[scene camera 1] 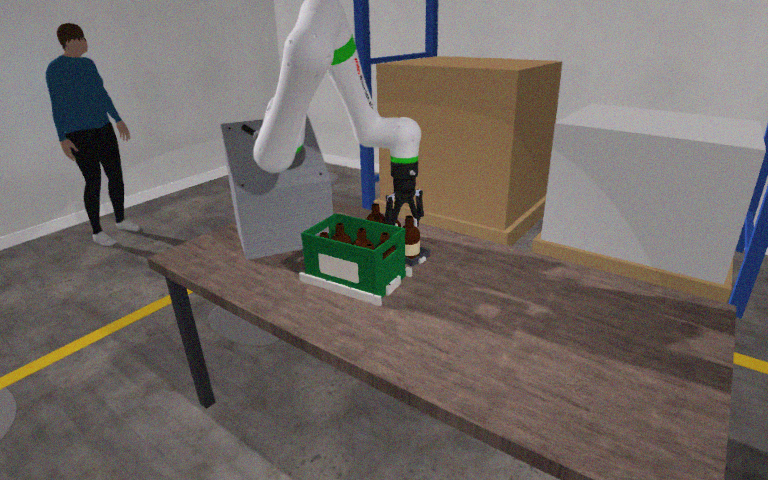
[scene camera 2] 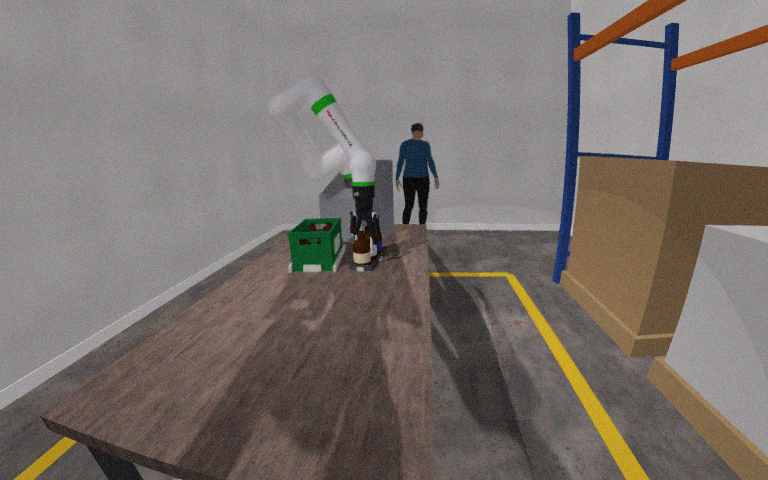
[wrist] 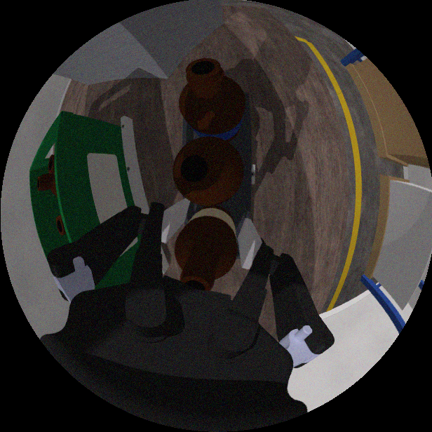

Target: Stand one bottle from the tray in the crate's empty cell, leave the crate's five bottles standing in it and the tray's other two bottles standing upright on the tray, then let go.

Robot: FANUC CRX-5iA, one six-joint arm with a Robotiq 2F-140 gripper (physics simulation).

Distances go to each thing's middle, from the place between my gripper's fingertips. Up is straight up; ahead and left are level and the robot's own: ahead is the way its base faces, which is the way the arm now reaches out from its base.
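My gripper is 20 mm below the white-labelled bottle [wrist: 208,170], and it is also 60 mm past the bottle and 20 mm to the right of it.
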